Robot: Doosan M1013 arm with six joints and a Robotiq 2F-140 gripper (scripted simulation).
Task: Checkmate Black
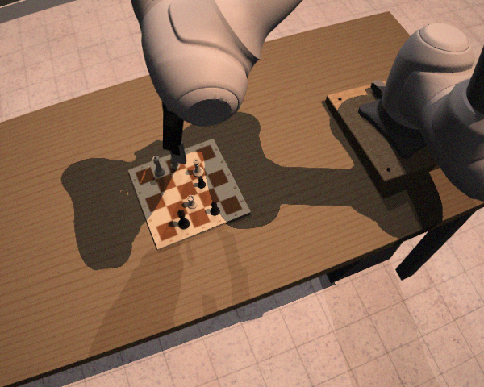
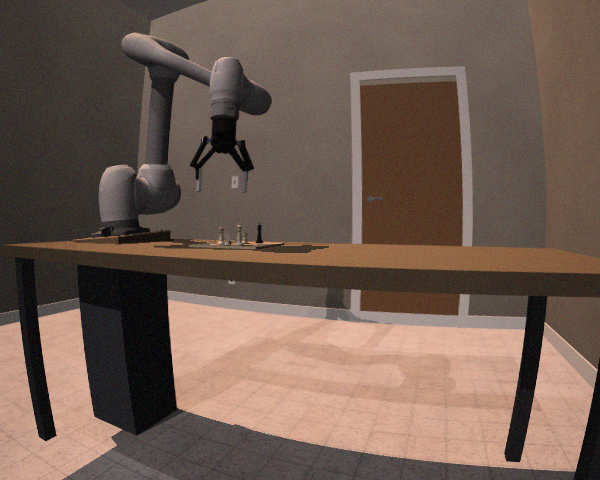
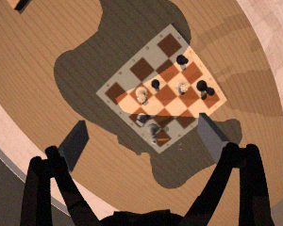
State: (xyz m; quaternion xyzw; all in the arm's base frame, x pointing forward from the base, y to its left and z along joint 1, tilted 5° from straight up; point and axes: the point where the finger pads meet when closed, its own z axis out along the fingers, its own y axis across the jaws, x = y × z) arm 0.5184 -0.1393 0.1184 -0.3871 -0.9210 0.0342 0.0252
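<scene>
The light-coloured chess piece lies 140 mm below my hand. Round my hand: chessboard: 40 mm ahead, 30 mm to the left, 170 mm below.
</scene>
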